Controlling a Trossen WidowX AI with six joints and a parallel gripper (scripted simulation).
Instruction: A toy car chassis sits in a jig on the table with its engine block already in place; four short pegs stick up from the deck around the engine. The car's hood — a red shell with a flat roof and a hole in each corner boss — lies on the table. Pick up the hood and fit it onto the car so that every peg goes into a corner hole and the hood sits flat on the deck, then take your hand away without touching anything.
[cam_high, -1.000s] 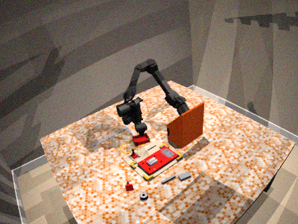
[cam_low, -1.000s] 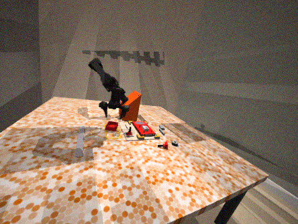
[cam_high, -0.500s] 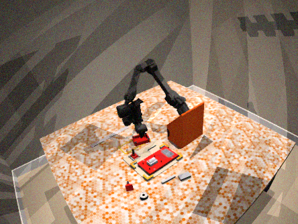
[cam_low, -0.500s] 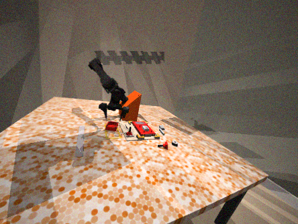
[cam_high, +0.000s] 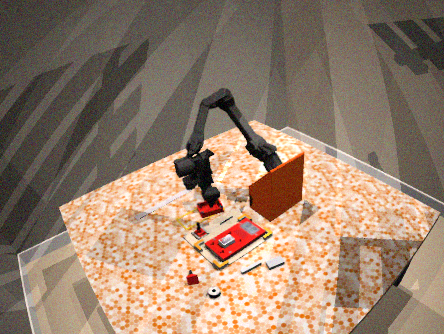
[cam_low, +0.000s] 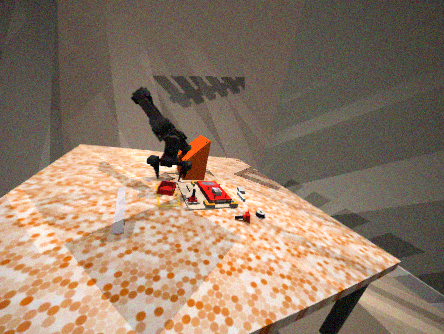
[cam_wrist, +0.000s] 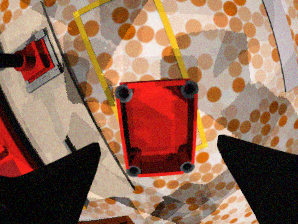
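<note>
The red hood is 40 mm below my gripper tip. From my gripper tip the other things lie so: grey engine block (230 mm to the left, 40 mm ahead, 30 mm below); dark wheel (390 mm to the left, 190 mm ahead, 40 mm below); white strip (160 mm to the right, 140 mm ahead, 50 mm below).
</note>
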